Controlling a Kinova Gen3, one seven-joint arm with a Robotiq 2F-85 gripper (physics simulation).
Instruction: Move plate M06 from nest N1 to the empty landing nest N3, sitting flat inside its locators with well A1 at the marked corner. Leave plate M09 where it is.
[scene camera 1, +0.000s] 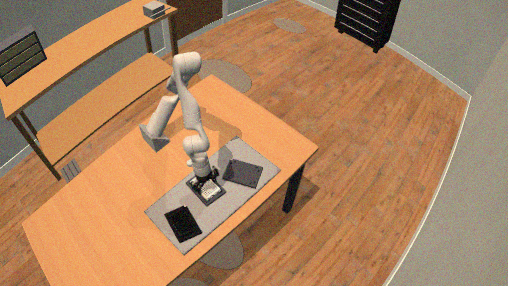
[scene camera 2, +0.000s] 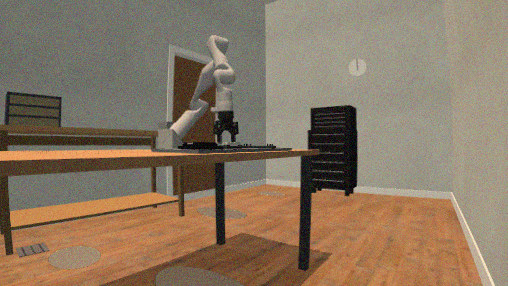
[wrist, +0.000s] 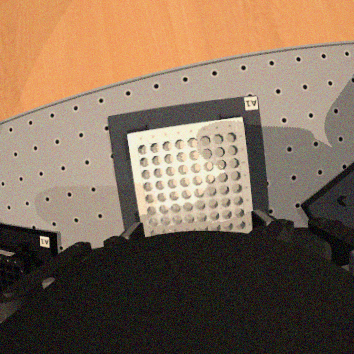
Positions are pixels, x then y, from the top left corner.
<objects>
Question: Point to the gripper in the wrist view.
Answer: At 197, 228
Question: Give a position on a white well plate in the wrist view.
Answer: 195, 176
</objects>
